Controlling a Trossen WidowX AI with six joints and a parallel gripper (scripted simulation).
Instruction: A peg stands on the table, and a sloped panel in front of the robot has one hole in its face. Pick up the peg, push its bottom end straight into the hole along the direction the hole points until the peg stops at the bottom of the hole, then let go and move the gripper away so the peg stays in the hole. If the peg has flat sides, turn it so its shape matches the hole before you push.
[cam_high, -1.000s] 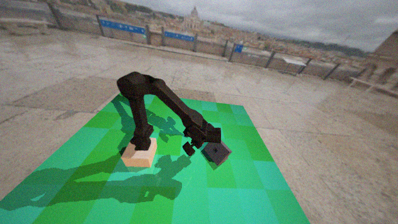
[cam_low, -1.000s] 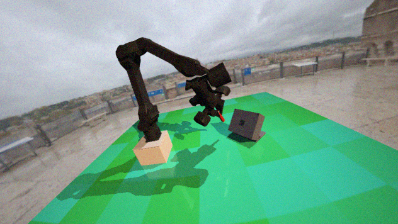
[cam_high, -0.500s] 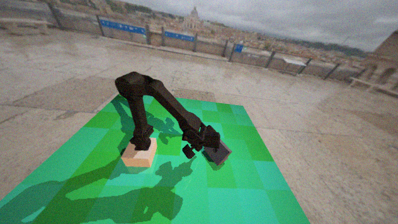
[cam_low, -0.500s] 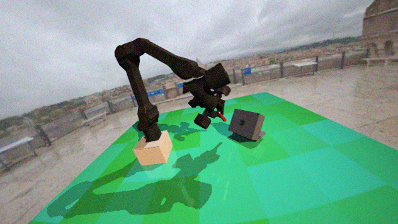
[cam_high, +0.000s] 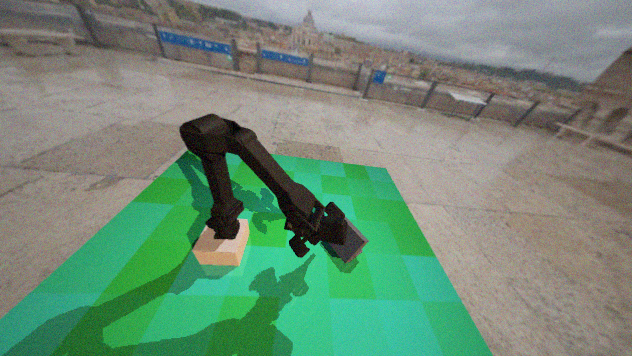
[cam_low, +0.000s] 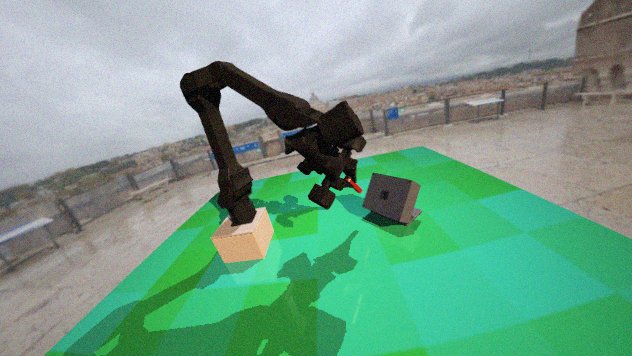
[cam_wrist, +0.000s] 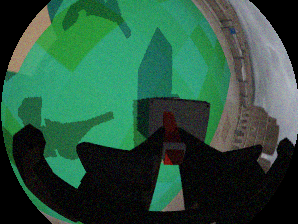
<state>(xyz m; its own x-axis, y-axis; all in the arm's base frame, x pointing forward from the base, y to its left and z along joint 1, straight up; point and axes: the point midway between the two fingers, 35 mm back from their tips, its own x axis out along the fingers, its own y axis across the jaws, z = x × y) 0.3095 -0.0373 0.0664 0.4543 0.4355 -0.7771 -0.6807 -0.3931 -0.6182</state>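
My gripper tip is 10 cm short of the grey sloped panel, 7 cm above it and 1 cm to the right of it. Round my gripper tip: red peg (1 cm to the right, 1 cm behind, 1 cm above).
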